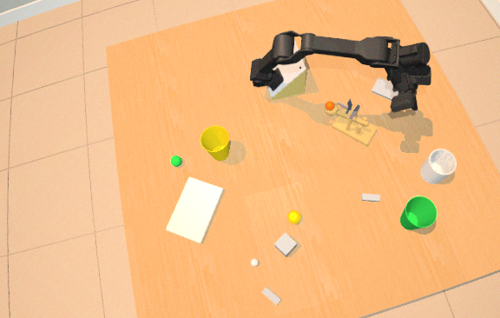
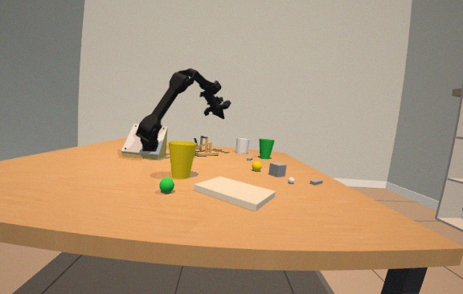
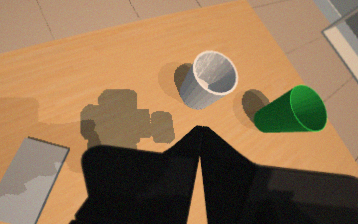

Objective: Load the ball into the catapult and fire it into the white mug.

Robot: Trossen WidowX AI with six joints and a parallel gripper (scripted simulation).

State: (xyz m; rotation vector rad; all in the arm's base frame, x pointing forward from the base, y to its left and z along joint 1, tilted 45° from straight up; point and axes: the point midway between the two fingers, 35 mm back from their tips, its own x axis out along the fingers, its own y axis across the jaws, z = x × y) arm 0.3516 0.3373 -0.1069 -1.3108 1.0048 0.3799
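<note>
Now: the orange ball 180 mm behind my gripper tip, 190 mm to the right of it and 160 mm below it. Also, from my gripper tip: green cup: 270 mm ahead, 90 mm to the right, 190 mm below; then white mug: 150 mm ahead, 60 mm to the left, 190 mm below; then wooden catapult: 140 mm behind, 140 mm to the right, 170 mm below.
</note>
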